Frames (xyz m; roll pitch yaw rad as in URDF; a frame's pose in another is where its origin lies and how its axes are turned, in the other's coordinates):
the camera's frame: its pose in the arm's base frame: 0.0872 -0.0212 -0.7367 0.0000 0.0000 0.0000
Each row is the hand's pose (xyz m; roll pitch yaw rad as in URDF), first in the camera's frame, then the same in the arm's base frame.
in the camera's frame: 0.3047 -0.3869 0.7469 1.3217 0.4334 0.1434
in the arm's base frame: 0.3919 -0.4081 0.0102 1.3217 0.4334 0.1434
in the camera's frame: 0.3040 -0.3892 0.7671 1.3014 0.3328 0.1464
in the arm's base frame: 0.3912 -0.4104 0.0304 1.3014 0.3328 0.1464
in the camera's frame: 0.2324 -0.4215 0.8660 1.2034 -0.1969 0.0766
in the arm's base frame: 0.3196 -0.4427 0.1293 1.2034 -0.1969 0.0766
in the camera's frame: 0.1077 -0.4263 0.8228 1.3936 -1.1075 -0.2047
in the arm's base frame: 0.1949 -0.4475 0.0861 1.3936 -1.1075 -0.2047
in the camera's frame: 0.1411 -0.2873 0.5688 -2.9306 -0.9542 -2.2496
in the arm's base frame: 0.2283 -0.3085 -0.1679 -2.9306 -0.9542 -2.2496
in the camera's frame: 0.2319 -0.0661 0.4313 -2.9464 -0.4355 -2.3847
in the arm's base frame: 0.3191 -0.0873 -0.3054 -2.9464 -0.4355 -2.3847
